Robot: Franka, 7 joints.
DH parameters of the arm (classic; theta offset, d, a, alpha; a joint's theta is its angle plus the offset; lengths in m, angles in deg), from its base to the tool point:
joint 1: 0 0.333 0 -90
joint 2: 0 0 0 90
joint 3: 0 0.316 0.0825 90
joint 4: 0 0 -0.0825 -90
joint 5: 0 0.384 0 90
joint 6: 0 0 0.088 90
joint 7: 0 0.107 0 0
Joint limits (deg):
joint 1: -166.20..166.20
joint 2: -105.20..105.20
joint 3: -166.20..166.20
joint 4: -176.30..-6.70
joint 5: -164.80..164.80
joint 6: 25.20..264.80
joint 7: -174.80..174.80
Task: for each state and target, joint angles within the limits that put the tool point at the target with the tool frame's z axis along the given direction. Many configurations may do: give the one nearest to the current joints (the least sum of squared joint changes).
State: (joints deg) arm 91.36 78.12 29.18 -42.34 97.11 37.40 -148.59
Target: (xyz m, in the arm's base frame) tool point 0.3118 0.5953 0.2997 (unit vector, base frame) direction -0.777 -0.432 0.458
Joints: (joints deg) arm 47.63 78.11 14.08 -35.70 91.05 25.20 -148.59
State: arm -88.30 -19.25 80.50 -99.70 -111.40 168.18 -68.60
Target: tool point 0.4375 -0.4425 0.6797 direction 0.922 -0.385 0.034
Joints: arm -95.50 28.26 55.98 -71.96 -110.77 200.81 -68.60
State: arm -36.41 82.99 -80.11 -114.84 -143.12 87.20 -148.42
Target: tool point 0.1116 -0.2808 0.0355 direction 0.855 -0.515 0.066
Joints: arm 0.98 76.86 -32.92 -157.76 -151.25 51.19 -148.42
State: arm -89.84 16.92 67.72 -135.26 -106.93 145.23 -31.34
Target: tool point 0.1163 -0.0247 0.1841 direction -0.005 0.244 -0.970
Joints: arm -97.78 2.82 53.46 -175.49 -149.20 194.99 -31.34
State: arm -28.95 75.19 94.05 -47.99 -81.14 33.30 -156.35
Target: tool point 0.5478 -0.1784 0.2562 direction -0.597 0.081 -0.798
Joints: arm -73.48 97.74 102.37 -94.24 -74.55 45.48 -156.35
